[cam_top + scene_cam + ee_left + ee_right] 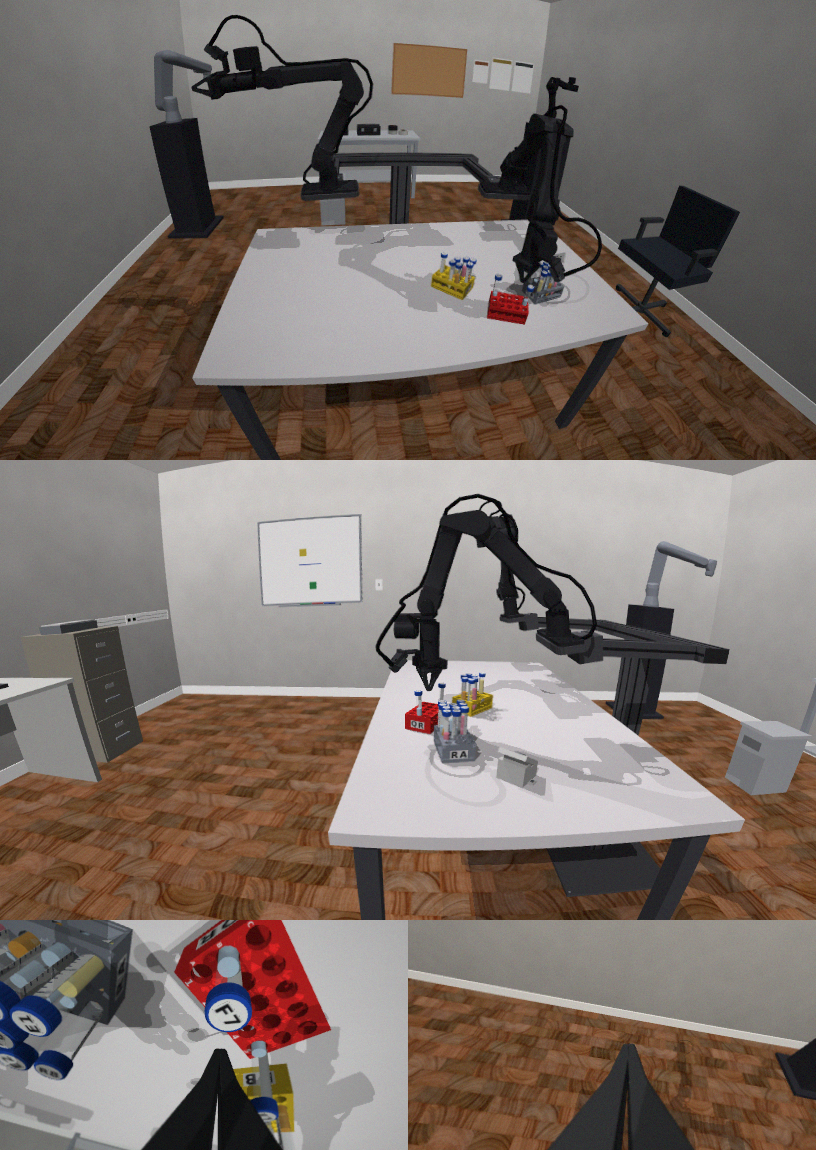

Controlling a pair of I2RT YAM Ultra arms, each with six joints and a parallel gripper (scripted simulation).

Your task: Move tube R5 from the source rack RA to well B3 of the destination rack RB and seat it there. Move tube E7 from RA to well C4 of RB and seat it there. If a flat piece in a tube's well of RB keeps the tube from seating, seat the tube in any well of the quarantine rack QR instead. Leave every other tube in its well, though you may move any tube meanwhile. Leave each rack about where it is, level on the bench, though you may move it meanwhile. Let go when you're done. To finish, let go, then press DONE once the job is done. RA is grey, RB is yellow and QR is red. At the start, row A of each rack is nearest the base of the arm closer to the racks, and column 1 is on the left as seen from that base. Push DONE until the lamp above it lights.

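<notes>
The red rack QR is 100 mm below my left hand, 30 mm to the right of it and 10 mm ahead of it. The rest, counted from my left hand: grey button box: 270 mm to the left, 220 mm behind, 80 mm below; then grey rack RA: 150 mm to the left, 100 mm below, 70 mm behind; then yellow rack RB: 180 mm to the right, 150 mm behind, 100 mm below.
</notes>
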